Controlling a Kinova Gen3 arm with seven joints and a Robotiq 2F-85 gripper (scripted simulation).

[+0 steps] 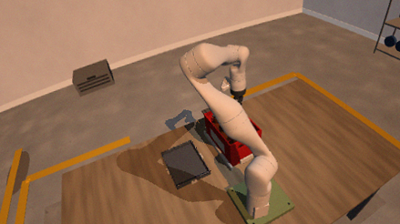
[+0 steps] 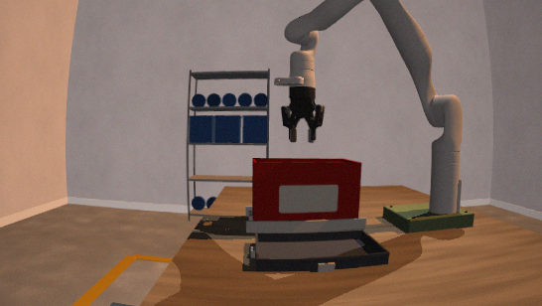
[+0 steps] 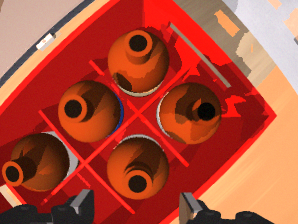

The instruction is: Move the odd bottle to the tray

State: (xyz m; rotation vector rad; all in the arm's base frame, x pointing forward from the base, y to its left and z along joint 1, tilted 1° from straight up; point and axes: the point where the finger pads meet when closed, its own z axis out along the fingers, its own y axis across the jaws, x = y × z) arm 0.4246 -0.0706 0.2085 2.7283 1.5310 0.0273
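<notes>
Now: the red crate 150 mm below my hand, 50 mm to the left of it and 10 mm behind it. Round my hand: dark tray: 330 mm to the left, 220 mm below, 70 mm behind.
</notes>
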